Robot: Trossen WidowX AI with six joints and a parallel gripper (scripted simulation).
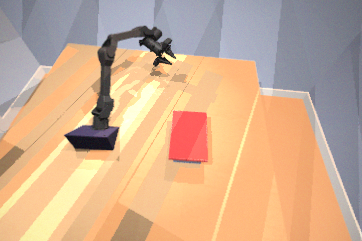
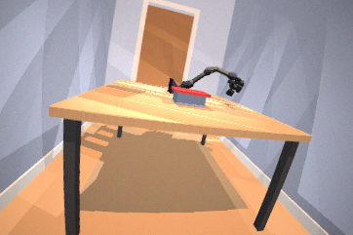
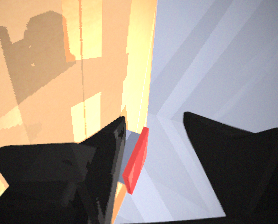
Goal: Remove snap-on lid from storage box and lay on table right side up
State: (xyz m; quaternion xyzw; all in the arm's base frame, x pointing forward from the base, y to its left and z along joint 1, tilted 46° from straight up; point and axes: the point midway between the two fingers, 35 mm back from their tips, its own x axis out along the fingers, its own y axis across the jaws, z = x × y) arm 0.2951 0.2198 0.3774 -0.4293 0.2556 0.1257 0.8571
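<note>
The lid lies 42 cm to the right of my gripper tip, 12 cm ahead of it and 6 cm below it. Round my gripper tip: storage box: 42 cm to the right, 12 cm ahead, 10 cm below.
</note>
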